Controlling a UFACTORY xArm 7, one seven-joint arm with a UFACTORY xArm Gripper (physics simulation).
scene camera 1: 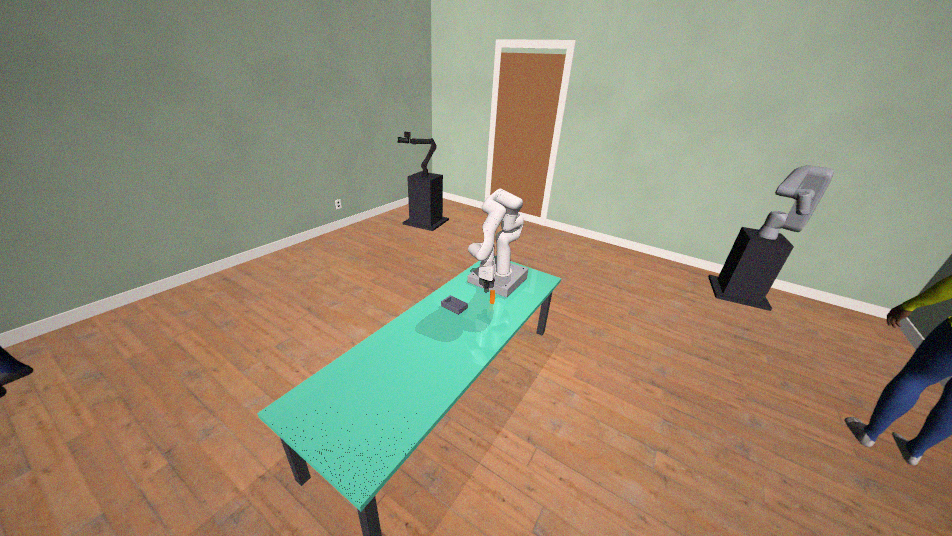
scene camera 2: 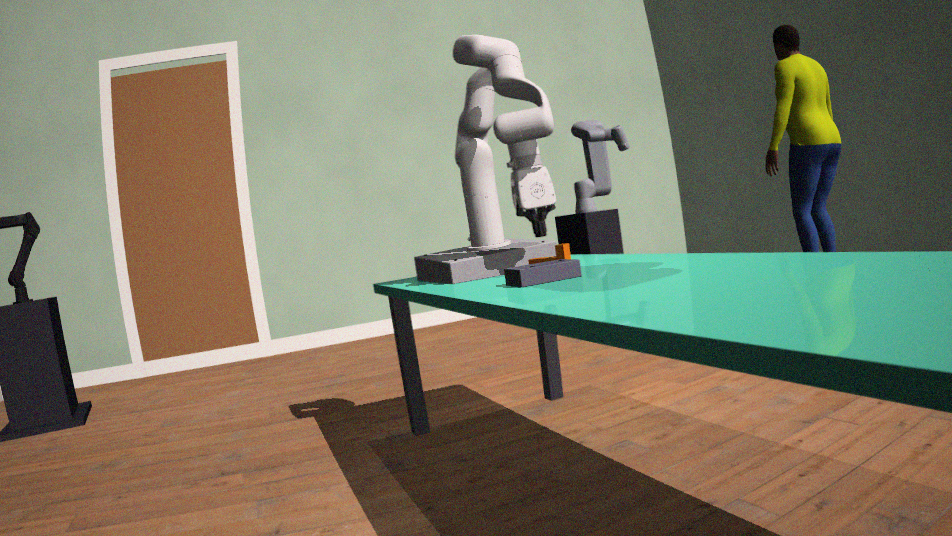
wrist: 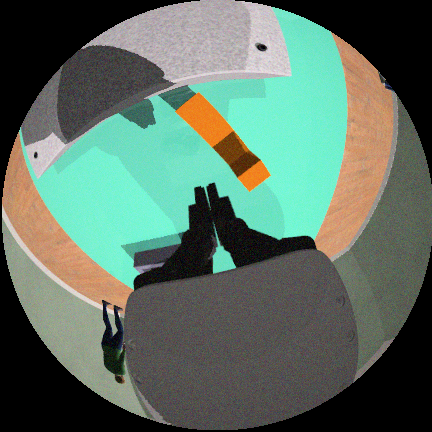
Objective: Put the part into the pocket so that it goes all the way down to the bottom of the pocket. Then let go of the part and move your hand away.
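Places are measured from the arm's base along level axes (x ahead, y left, z up), in centimetres.
Pixels of known places: gripper, between the fingertips: (scene camera 1: 486,287) (scene camera 2: 541,236) (wrist: 208,198); arm's base, origin of its link: (scene camera 1: 502,272) (scene camera 2: 488,247).
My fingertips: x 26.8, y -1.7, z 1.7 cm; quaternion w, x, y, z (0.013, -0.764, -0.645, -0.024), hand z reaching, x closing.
Note:
Ahead of a thing's pixels: the offset from my fingertips to its top centre. Level surfaces: height alone.
The orange part @(dx -2.4, dy +3.6, dz -2.6 cm) (scene camera 1: 492,296) (scene camera 2: 564,252) (wrist: 207,122) lies on the table beside the robot's base, outside the pocket. It looks like a long bar with a raised block at one end. The dark grey box with the pocket @(dx +17.1, dy -14.2, dz -5.0 cm) (scene camera 1: 453,308) (scene camera 2: 542,274) (wrist: 152,257) stands apart from it on the table; in the wrist view the fingers partly cover the box. The pocket's floor cannot be made out. My gripper (scene camera 1: 486,290) (scene camera 2: 540,235) (wrist: 208,198) is shut and empty. It hangs above the table near the part, not touching it.
The robot's grey base (scene camera 1: 514,284) (scene camera 2: 436,269) (wrist: 205,40) stands close to the part at one end of the green table @(dz -8.6 cm) (scene camera 1: 373,372) (scene camera 2: 732,286) (wrist: 310,125). Two other arms on dark pedestals (scene camera 1: 425,199) (scene camera 1: 752,269) and a person in yellow (scene camera 2: 809,99) are away from the table.

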